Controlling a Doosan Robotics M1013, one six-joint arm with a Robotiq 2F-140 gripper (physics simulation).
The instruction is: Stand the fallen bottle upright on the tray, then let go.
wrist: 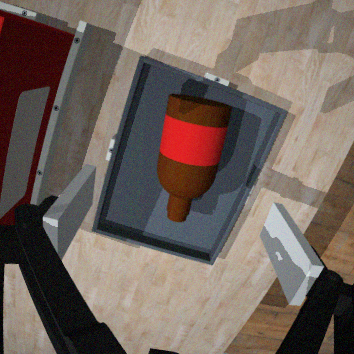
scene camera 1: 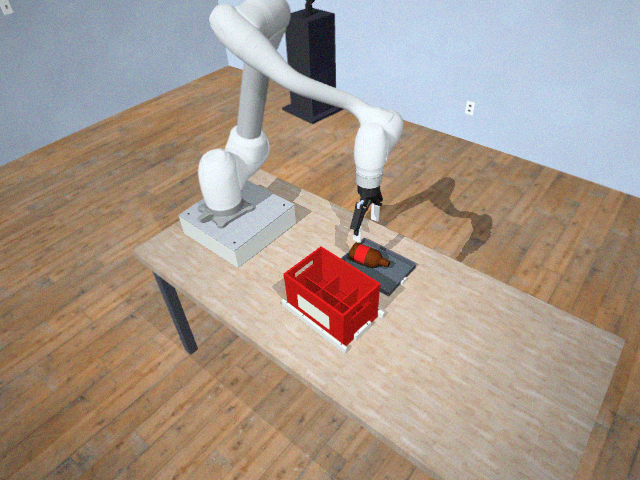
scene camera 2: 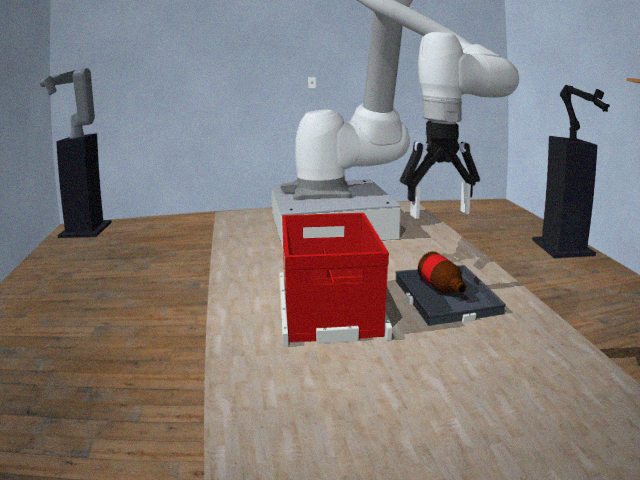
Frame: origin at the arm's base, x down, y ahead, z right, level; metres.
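Seen in the pictures: gripper, fingertip midpoint: (wrist: pixel 182 203) (scene camera 1: pixel 366 229) (scene camera 2: pixel 440 214); arm's base, link origin: (scene camera 1: pixel 226 209) (scene camera 2: pixel 321 191).
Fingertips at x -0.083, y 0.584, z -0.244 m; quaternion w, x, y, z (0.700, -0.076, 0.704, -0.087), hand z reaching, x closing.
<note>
Pixels of each thing's middle, then the offset from my fingertips to it. Level surfaces: height alone.
- brown bottle, body centre: (wrist: pixel 187 162) (scene camera 2: pixel 445 276) (scene camera 1: pixel 370 257) dx +0.146, dy +0.015, dz -0.019 m
- dark grey tray, body centre: (wrist: pixel 181 171) (scene camera 2: pixel 448 292) (scene camera 1: pixel 375 265) dx +0.176, dy +0.039, dz -0.023 m
- red crate, body centre: (scene camera 2: pixel 329 272) (scene camera 1: pixel 331 295) dx +0.101, dy +0.074, dz +0.255 m
- wooden table, surface height: dx +0.188 m
A brown bottle (scene camera 1: pixel 368 256) (scene camera 2: pixel 440 272) (wrist: pixel 192 150) with a red band lies on its side on the dark grey tray (scene camera 1: pixel 382 287) (scene camera 2: pixel 449 313) (wrist: pixel 120 140). In the wrist view its neck points down the frame, towards the gripper side. My gripper (scene camera 1: pixel 366 226) (scene camera 2: pixel 440 206) (wrist: pixel 182 203) points down with its two pale finger pads wide apart. It is open and empty, and hangs above the tray, apart from the bottle.
A red crate (scene camera 1: pixel 315 308) (scene camera 2: pixel 336 299) (wrist: pixel 37 65) with inner dividers stands beside the tray, between white stops on the wooden table (scene camera 1: pixel 465 361) (scene camera 2: pixel 361 403). The arm's pale base block (scene camera 1: pixel 240 242) (scene camera 2: pixel 387 222) stands behind the crate. Dark pedestals (scene camera 2: pixel 77 180) (scene camera 2: pixel 568 191) stand on the floor beyond.
</note>
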